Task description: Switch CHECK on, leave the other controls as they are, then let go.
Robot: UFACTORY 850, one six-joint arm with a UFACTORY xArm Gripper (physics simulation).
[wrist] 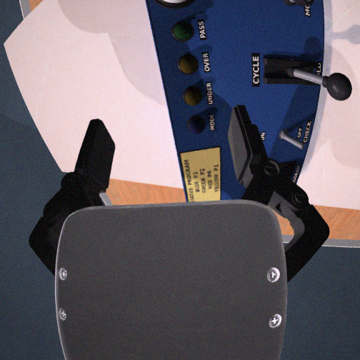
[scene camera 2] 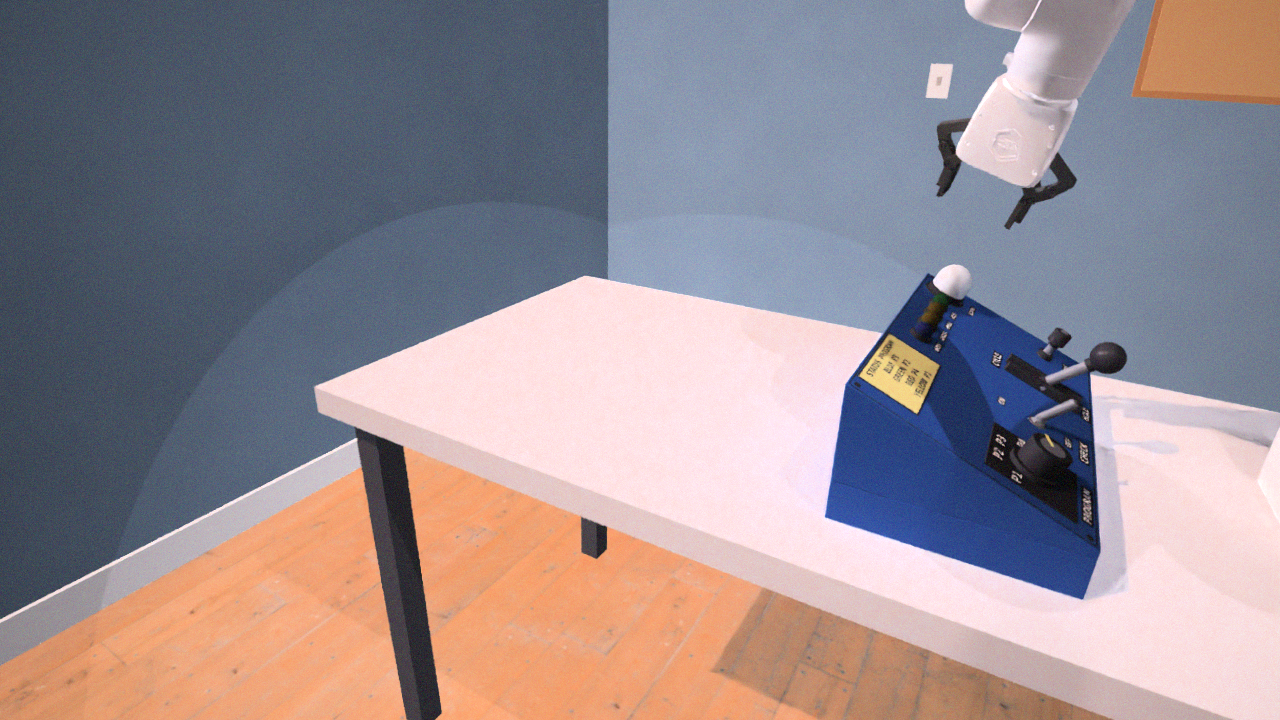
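The blue control panel (scene camera 2: 904, 483) (wrist: 227, 30) stands on the table. The CHECK switch (scene camera 2: 1054, 412) (wrist: 291, 139) is a small silver toggle near the panel's lower right; in the wrist view its lever leans toward the OFF label, away from the ON label. My gripper (scene camera 2: 975, 208) (wrist: 167, 123) is open and empty, high above the panel and touching nothing. In the wrist view the toggle lies to the right of the right finger.
The CYCLE lever (scene camera 2: 1107, 357) (wrist: 338, 86) with a black ball stands beside CHECK. The PROGRAM knob (scene camera 2: 1044, 456) is on its other side. A small black knob (scene camera 2: 1058, 338), a white dome (scene camera 2: 951, 282) and a yellow card (scene camera 2: 899, 373) (wrist: 202, 172) are also on the panel.
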